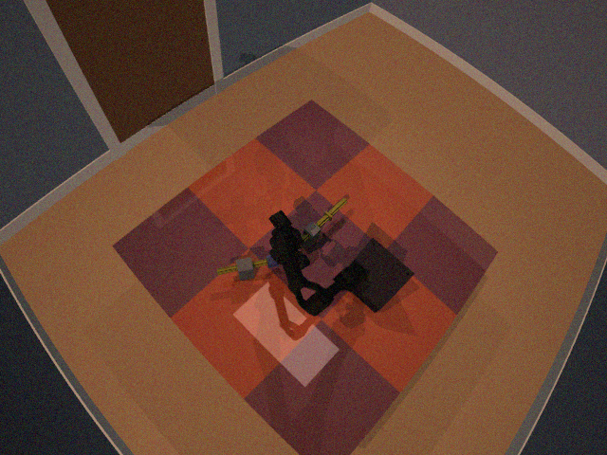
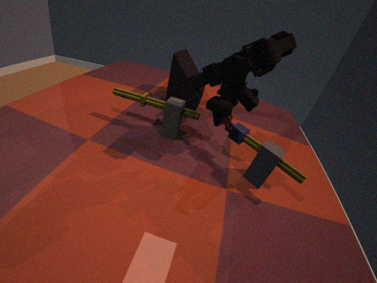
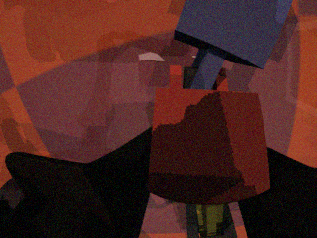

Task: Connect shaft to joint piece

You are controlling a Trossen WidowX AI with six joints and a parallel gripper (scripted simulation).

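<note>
My gripper tip is now 10 mm to the right of the red square joint piece and 30 mm below it.
</note>
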